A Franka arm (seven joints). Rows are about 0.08 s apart.
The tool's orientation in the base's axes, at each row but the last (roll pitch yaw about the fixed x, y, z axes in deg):
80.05, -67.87, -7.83
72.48, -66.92, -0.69
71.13, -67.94, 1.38
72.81, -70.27, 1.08
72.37, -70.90, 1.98
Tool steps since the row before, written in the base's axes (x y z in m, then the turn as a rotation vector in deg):
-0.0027, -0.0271, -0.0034, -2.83, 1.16, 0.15
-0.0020, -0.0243, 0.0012, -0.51, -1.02, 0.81
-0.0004, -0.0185, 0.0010, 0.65, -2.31, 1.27
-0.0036, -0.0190, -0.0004, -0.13, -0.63, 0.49
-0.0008, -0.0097, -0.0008, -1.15, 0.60, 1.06
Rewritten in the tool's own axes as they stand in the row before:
-0.0028, -0.0069, 0.0264, -0.98, 2.89, -0.27
0.0004, -0.0054, 0.0238, 0.55, 0.43, 1.21
0.0006, -0.0049, 0.0179, 1.40, -0.82, 2.18
-0.0017, -0.0022, 0.0191, 0.41, 0.10, 0.69
-0.0011, -0.0022, 0.0095, 0.63, 1.54, -0.18

